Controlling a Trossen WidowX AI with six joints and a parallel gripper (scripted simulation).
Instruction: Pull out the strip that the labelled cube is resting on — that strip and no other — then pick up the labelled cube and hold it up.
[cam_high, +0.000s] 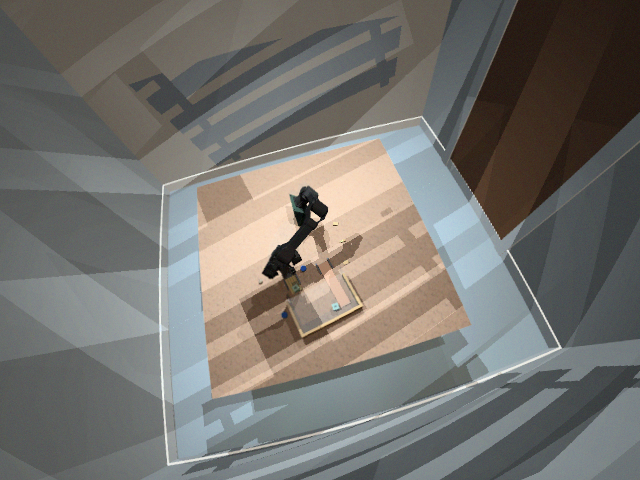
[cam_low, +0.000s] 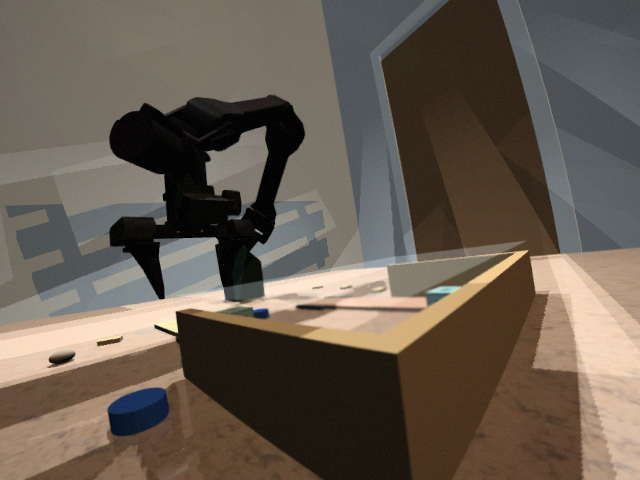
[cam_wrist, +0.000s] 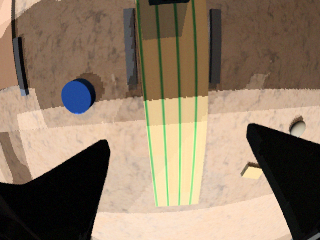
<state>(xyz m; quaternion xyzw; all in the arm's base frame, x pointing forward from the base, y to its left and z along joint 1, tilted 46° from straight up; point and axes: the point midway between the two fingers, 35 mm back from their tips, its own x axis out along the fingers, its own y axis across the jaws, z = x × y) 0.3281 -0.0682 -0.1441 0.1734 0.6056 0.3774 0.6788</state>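
Now: the yellow-green striped strip 50 mm below my gripper tip. Round my gripper tip: grey pebble: 150 mm to the right, 50 mm below, 10 mm ahead.
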